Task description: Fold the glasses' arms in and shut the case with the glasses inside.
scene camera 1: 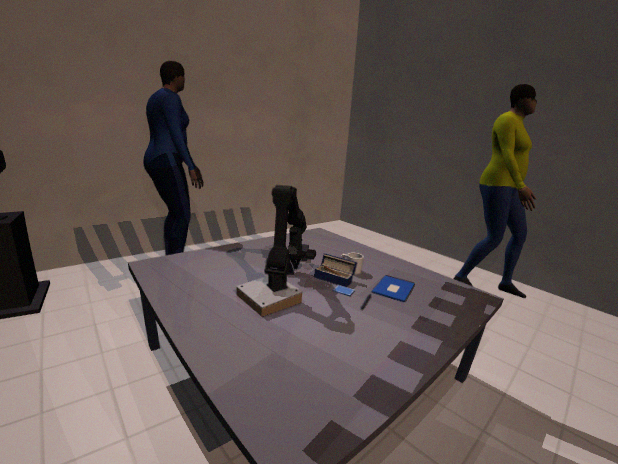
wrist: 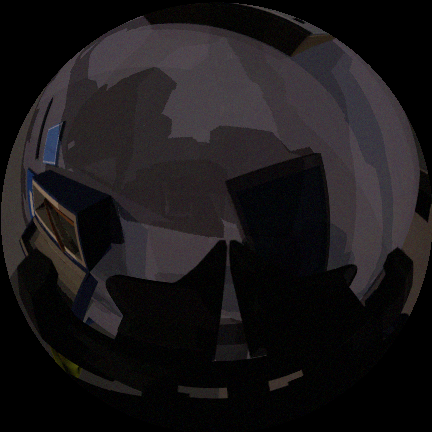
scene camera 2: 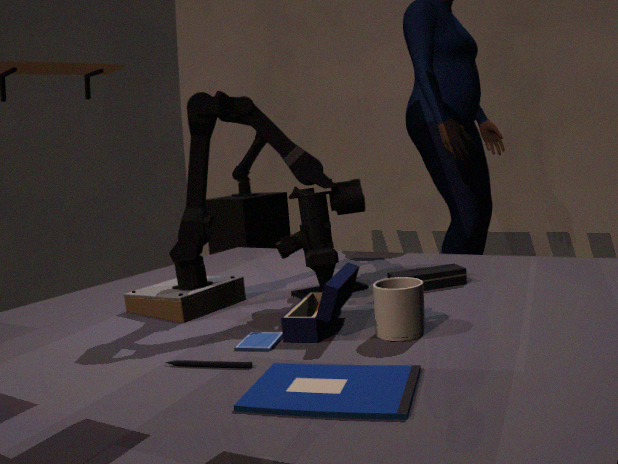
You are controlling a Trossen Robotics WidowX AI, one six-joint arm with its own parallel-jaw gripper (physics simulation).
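Where they show: gripper, fingertip midpoint: (scene camera 1: 295,269) (wrist: 226,245); arm's base at its link origin: (scene camera 1: 277,286) (scene camera 2: 192,286).
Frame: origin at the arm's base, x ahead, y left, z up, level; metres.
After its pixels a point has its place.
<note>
The dark blue case (scene camera 1: 334,275) @(x 0.291, y -0.001, z -0.009 m) (scene camera 2: 300,328) @(x 0.347, y -0.047, z -0.023 m) (wrist: 95,230) @(x 0.268, y 0.100, z -0.026 m) stands on the table with its lid (scene camera 2: 340,292) @(x 0.391, y 0.006, z 0.029 m) up. Thin brown lines (wrist: 54,226) @(x 0.309, y 0.049, z -0.008 m), which look like the glasses' frame, show inside the case in the wrist view; whether the arms are folded cannot be told. My gripper (wrist: 226,245) @(x 0.203, y 0.183, z -0.037 m) is shut, its fingertips almost meeting with nothing seen between them. It points down beside the case, which lies to the left of the fingers in the wrist view. In the scene camera 2 view the fingertips are hidden behind the case.
A beige mug (scene camera 1: 356,262) (scene camera 2: 398,310) stands beside the case. A light blue card (scene camera 1: 344,290) @(x 0.284, y -0.086, z -0.043 m) (scene camera 2: 259,341) @(x 0.291, y -0.087, z -0.043 m) (wrist: 52,145) @(x 0.280, y -0.065, z -0.043 m), a dark pen (scene camera 1: 366,301) @(x 0.299, y -0.208, z -0.039 m) (scene camera 2: 210,365) @(x 0.308, y -0.205, z -0.043 m) and a blue book (scene camera 1: 403,283) @(x 0.582, y -0.170, z -0.040 m) (scene camera 2: 270,400) @(x 0.479, y -0.247, z -0.040 m) lie nearby. A black box (scene camera 2: 435,276) @(x 0.376, y 0.337, z -0.020 m) lies behind the mug. A dark rectangular object (wrist: 285,215) @(x 0.159, y 0.196, z -0.040 m) is right of the fingers.
</note>
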